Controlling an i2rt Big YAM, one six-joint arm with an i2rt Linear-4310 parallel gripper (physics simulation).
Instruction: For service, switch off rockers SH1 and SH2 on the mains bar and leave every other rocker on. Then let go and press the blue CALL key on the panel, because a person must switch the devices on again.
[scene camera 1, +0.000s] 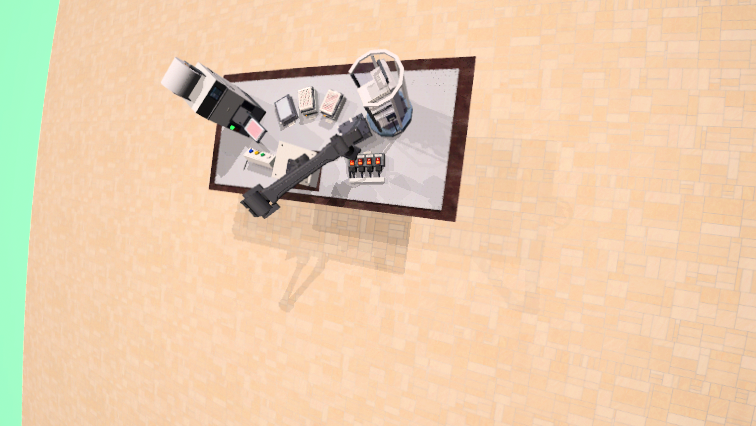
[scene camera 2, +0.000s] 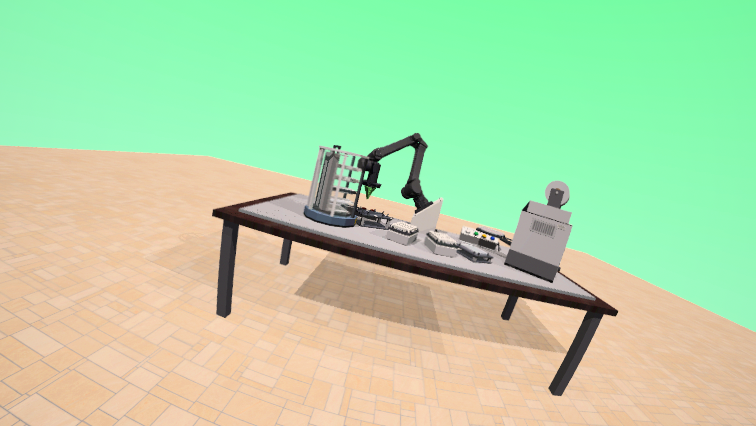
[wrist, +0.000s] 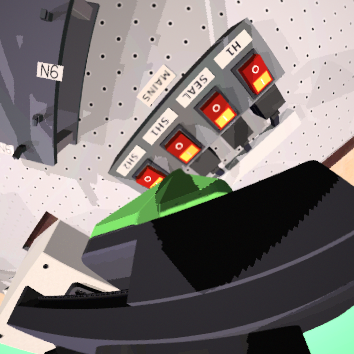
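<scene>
The mains bar carries rockers SH2, SH1, SEAL and H1. All four show a bright yellow part at the I end. The lower edge of SH2 is hidden behind the green fingertips. My gripper is shut and empty, pointing down above the table, apart from the bar and near its SH2 end. The key panel has a blue key at one end.
A caged round tower stands close beside the gripper. A plate labelled N6 shows at the wrist view's upper left. Two light boxes, a grey-topped box and a tall machine stand on the table.
</scene>
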